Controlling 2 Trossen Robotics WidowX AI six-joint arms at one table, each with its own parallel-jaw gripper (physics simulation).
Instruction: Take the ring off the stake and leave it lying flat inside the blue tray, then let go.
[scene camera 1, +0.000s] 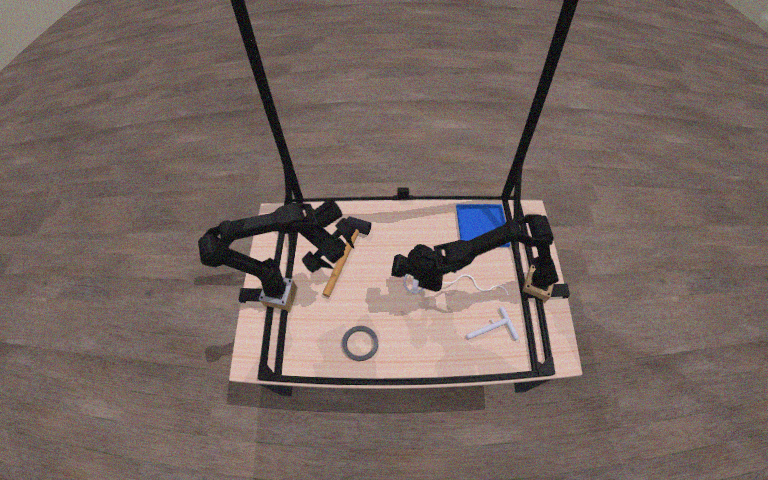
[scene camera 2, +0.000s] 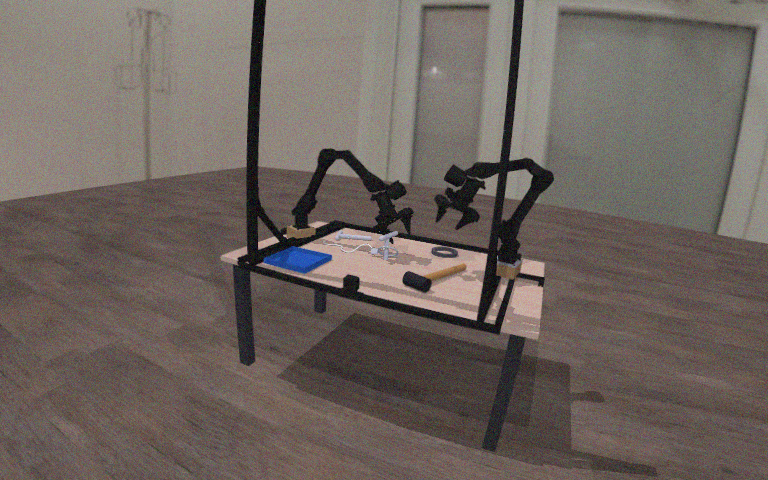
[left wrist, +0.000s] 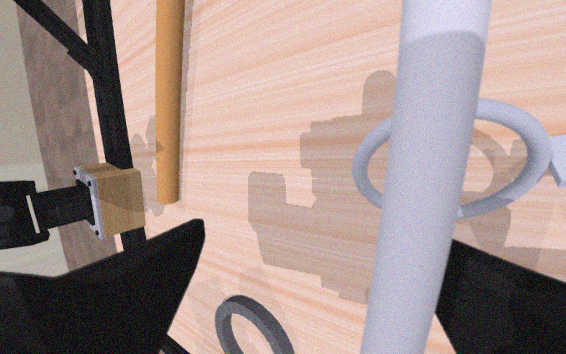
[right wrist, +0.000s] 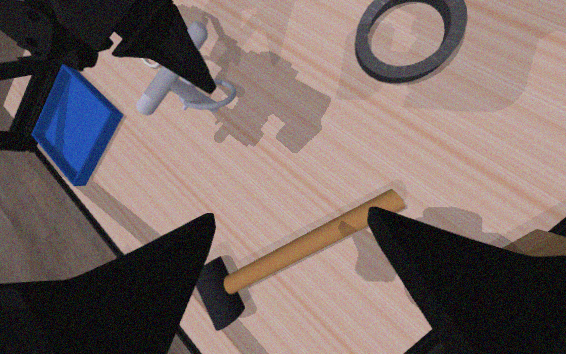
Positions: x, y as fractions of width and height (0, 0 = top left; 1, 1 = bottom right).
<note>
My left gripper (scene camera 1: 0.52, 0.58) is open, with nothing in its grasp. My right gripper (scene camera 1: 0.45, 0.54) is open, holding nothing. Also in view: a hammer (scene camera 2: 0.55, 0.59). Also in view: a stake (left wrist: 0.78, 0.17) and a blue tray (scene camera 1: 0.62, 0.46).
The hammer shows as well in the left wrist view (left wrist: 0.30, 0.08) and in the right wrist view (right wrist: 0.39, 0.82). My left gripper is seen too in the left wrist view (left wrist: 0.54, 0.65) and in the right wrist view (right wrist: 0.37, 0.23). My right gripper shows as well in the right wrist view (right wrist: 0.52, 0.61).
</note>
